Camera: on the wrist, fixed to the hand. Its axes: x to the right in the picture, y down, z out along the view.
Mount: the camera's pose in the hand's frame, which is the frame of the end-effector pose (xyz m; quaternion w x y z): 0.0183 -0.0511 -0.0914 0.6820 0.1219 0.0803 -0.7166
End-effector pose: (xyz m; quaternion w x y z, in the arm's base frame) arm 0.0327 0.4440 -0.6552 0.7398 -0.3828 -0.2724 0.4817
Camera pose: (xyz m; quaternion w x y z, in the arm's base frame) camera 0.1361 0.4207 -0.6633 0.9183 -0.0144 -0.3420 -0.1992
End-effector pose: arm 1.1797 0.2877 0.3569 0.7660 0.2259 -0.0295 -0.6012
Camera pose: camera 1.1673 0.2900 0.2513 0.0664 0.3168 0.1300 -0.9372
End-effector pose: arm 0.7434 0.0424 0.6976 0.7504 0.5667 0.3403 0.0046
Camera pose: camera 0.6910 0.1087 0.6332 0.4187 0.2337 0.6990 -0.5306
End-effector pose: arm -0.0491 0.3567 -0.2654 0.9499 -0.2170 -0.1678 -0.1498
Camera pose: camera -0.0277 0.2666 -0.3175 0.5804 0.1001 -0.2119 -0.7799
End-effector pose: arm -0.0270 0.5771 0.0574 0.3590 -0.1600 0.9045 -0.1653
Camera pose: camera -0.0951 0.5408 0.1305 0.0733 -0.7003 0.5109 -0.4931
